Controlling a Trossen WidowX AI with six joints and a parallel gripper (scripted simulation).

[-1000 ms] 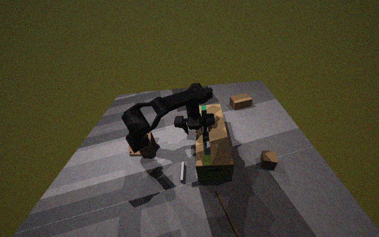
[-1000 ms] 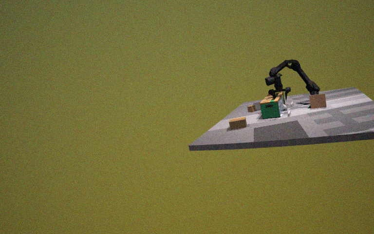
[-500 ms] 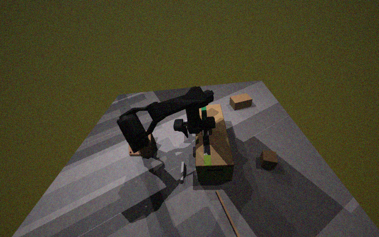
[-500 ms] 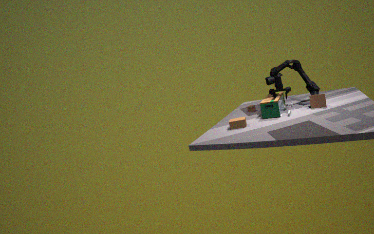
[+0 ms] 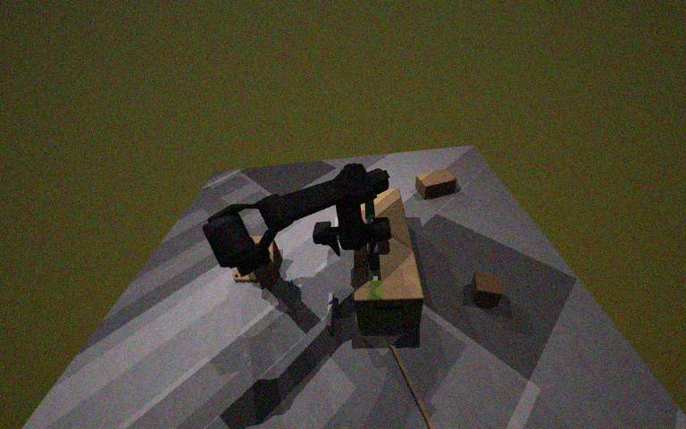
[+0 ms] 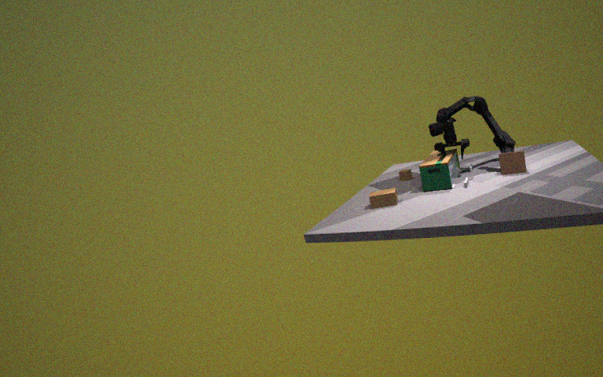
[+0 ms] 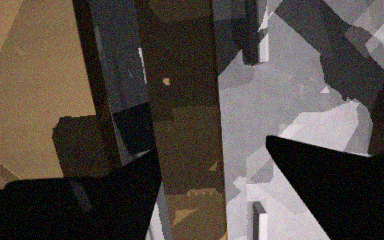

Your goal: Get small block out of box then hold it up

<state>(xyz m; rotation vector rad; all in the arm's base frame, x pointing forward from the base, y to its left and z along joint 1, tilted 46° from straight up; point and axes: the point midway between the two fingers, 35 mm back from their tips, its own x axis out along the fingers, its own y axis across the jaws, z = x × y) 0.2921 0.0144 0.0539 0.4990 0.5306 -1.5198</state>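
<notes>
My gripper tip is 3 cm short of the box, 4 cm to the right of it and 3 cm above it. Also, from my gripper tip: thin tan stick 12 cm ahead, 28 cm to the right, 9 cm below.
</notes>
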